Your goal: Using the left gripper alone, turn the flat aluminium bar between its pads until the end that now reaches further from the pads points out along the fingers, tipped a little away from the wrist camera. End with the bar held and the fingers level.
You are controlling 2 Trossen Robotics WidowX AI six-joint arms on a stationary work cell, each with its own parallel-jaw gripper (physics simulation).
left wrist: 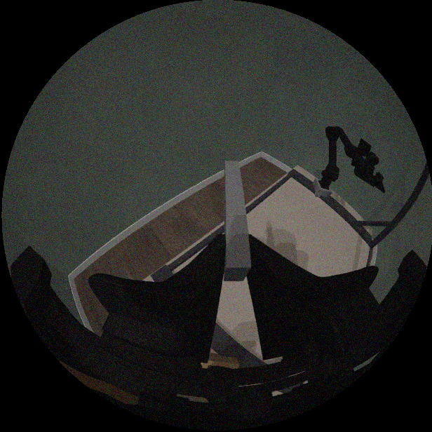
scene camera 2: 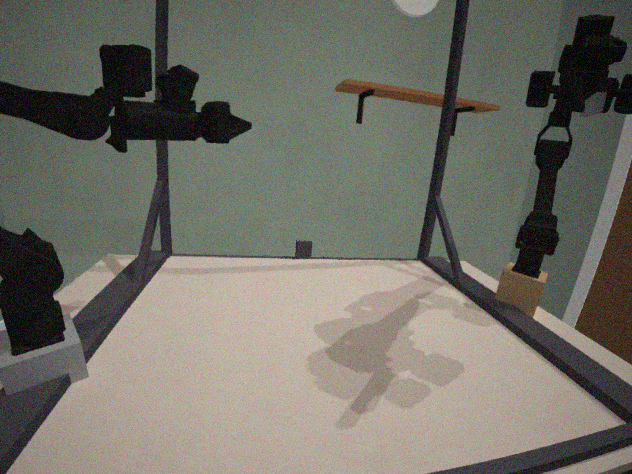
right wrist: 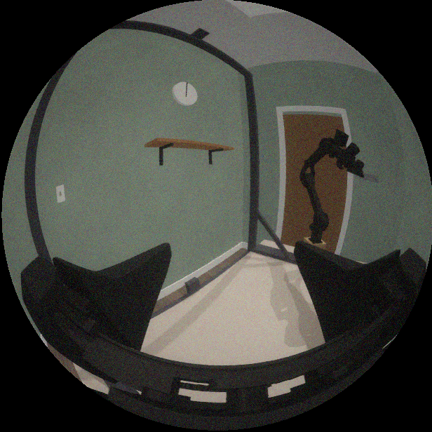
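Seen in the pictures: left gripper, between the fingertips: [scene camera 2: 588, 110]; right gripper, between the fingertips: [scene camera 2: 236, 125]; left arm's base, origin of its link: [scene camera 2: 526, 271]; right arm's base, origin of its link: [scene camera 2: 37, 337].
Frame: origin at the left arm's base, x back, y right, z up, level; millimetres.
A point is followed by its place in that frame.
Observation:
The flat grey aluminium bar [left wrist: 235, 215] [scene camera 2: 594, 103] @(y -51, x -323, z 357 mm) [right wrist: 371, 177] is held between the pads of my left gripper [left wrist: 233, 240] [scene camera 2: 593, 95] [right wrist: 364, 177], which is shut on it. In the left wrist view the bar's long part runs up the picture, out past the fingertips, and a short stub with its end face shows below them, nearer the camera. In the right wrist view the left fingers slope down and the bar points outward at a shallower slope than they do. My right gripper [right wrist: 234, 249] [scene camera 2: 242, 125] @(y 467, x -559, z 280 mm) is open and empty, raised at the left of the scene view.
The pale table top [scene camera 2: 229, 357] @(y 323, x -661, z -102 mm) lies below both arms and carries the left arm's shadow. Dark frame posts [scene camera 2: 161, 214] @(y 832, x -581, z 35 mm) [scene camera 2: 440, 168] @(y 321, x 102, z 225 mm) stand at its back corners. A wooden shelf [scene camera 2: 403, 93] is on the back wall. A brown door [right wrist: 315, 200] stands behind the left arm.

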